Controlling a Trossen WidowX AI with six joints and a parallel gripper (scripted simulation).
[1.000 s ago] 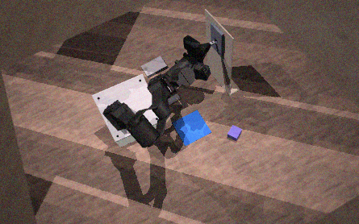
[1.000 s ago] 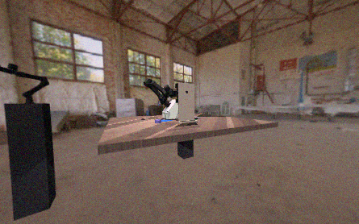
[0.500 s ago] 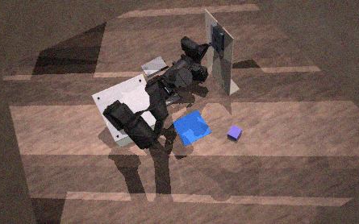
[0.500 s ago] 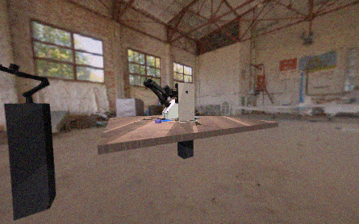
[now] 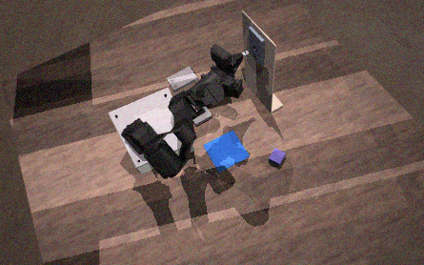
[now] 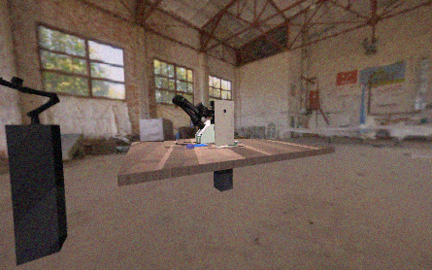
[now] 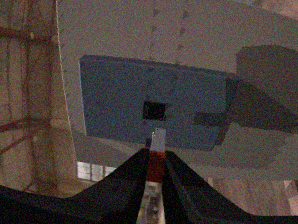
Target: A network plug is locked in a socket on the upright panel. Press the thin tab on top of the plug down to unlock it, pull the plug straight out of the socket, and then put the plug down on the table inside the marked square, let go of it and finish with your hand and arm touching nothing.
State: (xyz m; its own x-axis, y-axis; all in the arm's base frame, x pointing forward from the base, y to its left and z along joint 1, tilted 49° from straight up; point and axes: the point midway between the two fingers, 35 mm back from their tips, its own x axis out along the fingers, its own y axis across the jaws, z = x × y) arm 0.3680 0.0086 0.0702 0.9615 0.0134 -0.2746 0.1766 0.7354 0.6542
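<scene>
Right now my gripper tip is 160 mm past the blue marked square, 120 mm to the left of it and 270 mm above it. Round my gripper tip: grey panel (60 mm ahead, 110 mm below); plug (right at my gripper tip).
</scene>
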